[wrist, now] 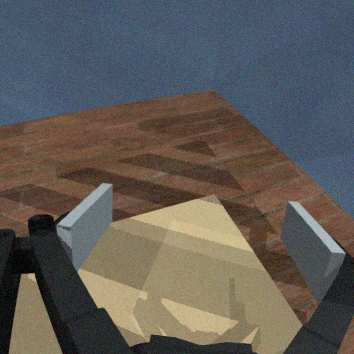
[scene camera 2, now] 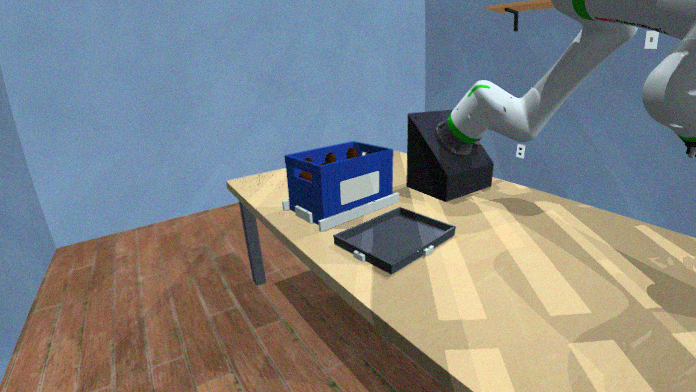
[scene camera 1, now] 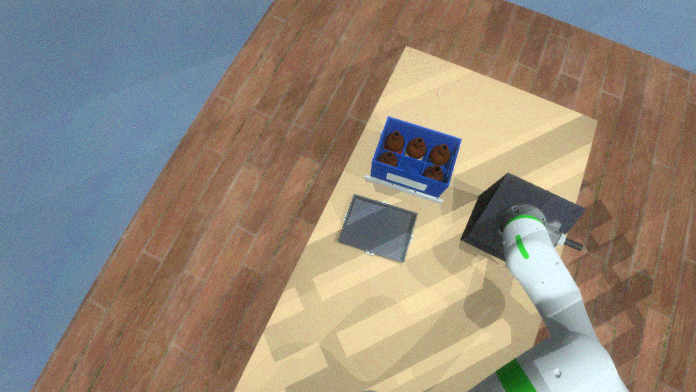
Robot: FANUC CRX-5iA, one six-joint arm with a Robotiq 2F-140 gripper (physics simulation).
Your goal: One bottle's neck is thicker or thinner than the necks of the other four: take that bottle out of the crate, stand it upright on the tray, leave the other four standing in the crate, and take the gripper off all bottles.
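Frame: origin at the arm's base, x ahead, y left, z up, level; metres.
Seen in the pictures: gripper, fingertip midpoint: [wrist: 197, 211]; arm's base, link origin: [scene camera 2: 452, 139] [scene camera 1: 521, 223].
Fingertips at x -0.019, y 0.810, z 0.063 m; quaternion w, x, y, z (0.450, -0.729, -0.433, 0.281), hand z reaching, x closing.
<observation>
Offsets run from my fingertips to a thing's middle. "spot": to the spot under its first point.
The blue crate {0.428 m ahead, 0.916 m right, 0.152 m down} [scene camera 1: 436, 190] [scene camera 2: 305, 194] stands upright on the table. Brown bottles stand in it: three in the back row, at left [scene camera 1: 394, 143], middle [scene camera 1: 416, 149] and right [scene camera 1: 440, 155], and two in the front row, at left [scene camera 1: 388, 160] and right [scene camera 1: 434, 174]. The front middle compartment is empty. The necks are too small to compare. The dark tray {spot: 0.439 m ahead, 0.639 m right, 0.235 m down} [scene camera 1: 380, 229] [scene camera 2: 395, 237] lies in front of the crate with nothing on it. My gripper [wrist: 197, 211] is open and empty, high over the table, away from crate and tray; no bottle shows in the wrist view.
Light strips {spot: 0.412 m ahead, 0.815 m right, 0.211 m down} [scene camera 1: 405, 189] [scene camera 2: 360, 212] run along the crate's foot. A black slanted pedestal [scene camera 1: 482, 225] [scene camera 2: 425, 160] carries the arm, right of crate and tray. Small light blocks touch the tray's edges. A wooden shelf [scene camera 2: 525, 5] is on the wall.
</observation>
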